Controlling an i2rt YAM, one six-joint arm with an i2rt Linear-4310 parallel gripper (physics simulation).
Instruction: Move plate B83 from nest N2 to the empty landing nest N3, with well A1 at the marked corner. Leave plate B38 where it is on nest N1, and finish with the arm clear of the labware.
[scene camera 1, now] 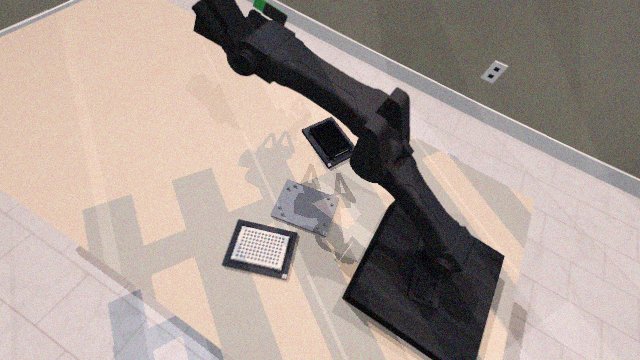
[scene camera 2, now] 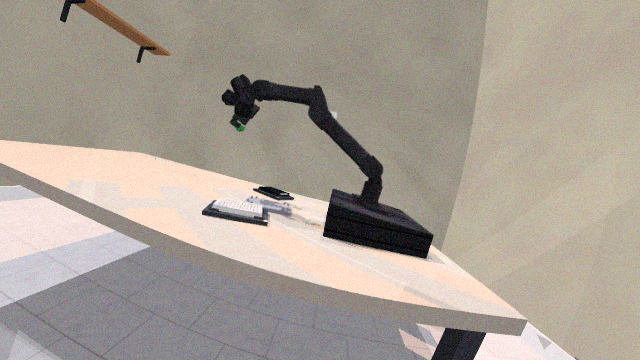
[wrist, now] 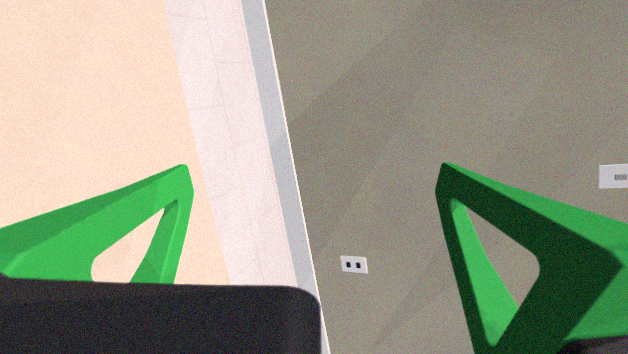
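A white plate with many wells [scene camera 1: 261, 247] [scene camera 2: 237, 207] sits on a black nest [scene camera 1: 230, 257] [scene camera 2: 235, 218]. A grey nest with small corner posts [scene camera 1: 306, 207] [scene camera 2: 280, 207] stands beside it and looks empty. Farther back, a black plate [scene camera 1: 330, 139] [scene camera 2: 274, 192] sits on a dark nest [scene camera 1: 316, 151], partly beside the arm in scene camera 1. No plate or nest labels are readable, so I cannot tell which is B83 or B38. My gripper [scene camera 2: 238, 125] [wrist: 314, 177] is open and empty, high above the table and away from the plates. Its green fingers stand wide apart in the wrist view.
The arm's black base box [scene camera 1: 370, 285] [scene camera 2: 377, 235] stands on the table [scene camera 1: 100, 100] [scene camera 2: 65, 167], right of the nests. The arm's links pass high near the back nest. A wall with an outlet [scene camera 1: 494, 72] [wrist: 354, 264] rises behind the table. A wooden shelf [scene camera 2: 120, 27] is on the wall.
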